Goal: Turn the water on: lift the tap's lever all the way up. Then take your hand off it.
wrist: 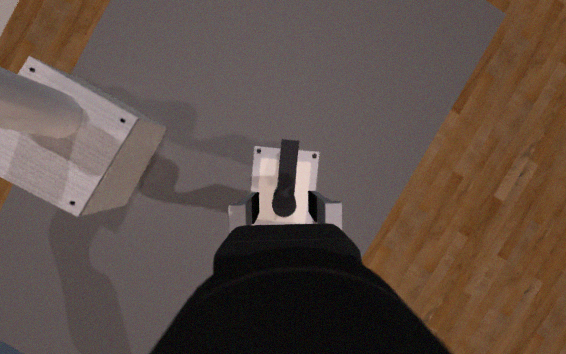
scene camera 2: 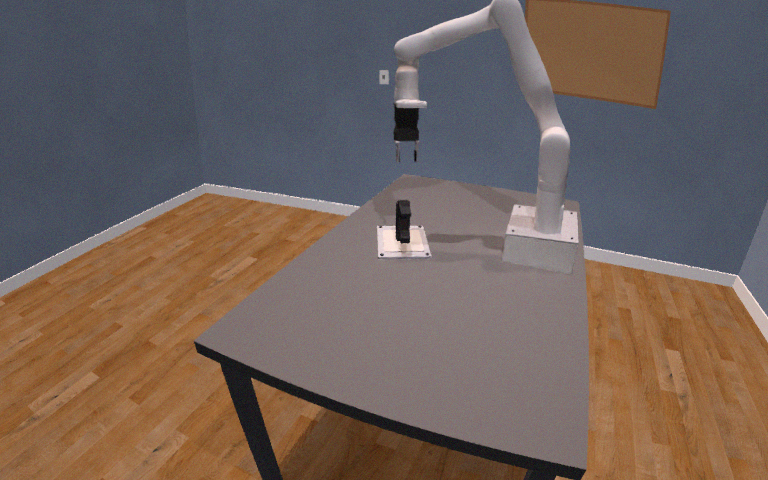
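Observation:
The black tap stands upright on a white base plate. Its lever shows from above as a long dark bar in the wrist view. It runs from the round post toward the top of that view and past the plate's edge. The lever's exact tilt is hard to tell. My gripper is open and empty, pointing down. It hangs well above the tap, with a clear gap below the fingertips. In the wrist view the tap's round post appears between the two fingers. The spout is hidden beneath the lever there.
The arm's white base block stands on the grey table, to the right of the tap in the scene view. The table's left edge runs past the tap's plate on its other side.

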